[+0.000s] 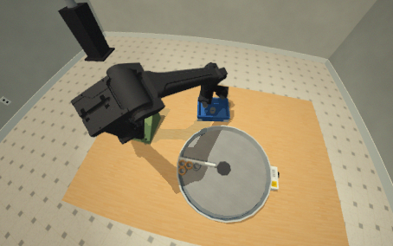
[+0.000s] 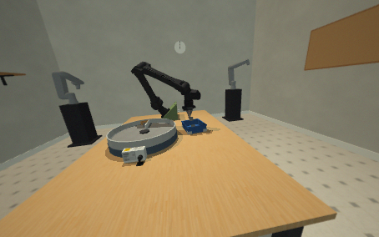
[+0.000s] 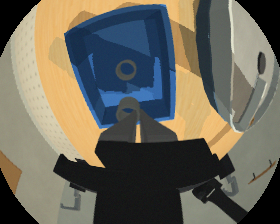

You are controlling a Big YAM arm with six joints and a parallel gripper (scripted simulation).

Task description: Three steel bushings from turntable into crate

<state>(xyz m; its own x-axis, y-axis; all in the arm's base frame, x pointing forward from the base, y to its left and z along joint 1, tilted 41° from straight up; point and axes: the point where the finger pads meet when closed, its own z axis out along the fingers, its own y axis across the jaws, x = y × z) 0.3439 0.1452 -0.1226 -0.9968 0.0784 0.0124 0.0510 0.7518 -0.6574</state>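
My gripper is now 5 cm short of the blue crate, 2 cm to the right of it and 6 cm above it. From my hand the other things lie so: grey turntable 13 cm ahead, 33 cm to the right, 3 cm below.
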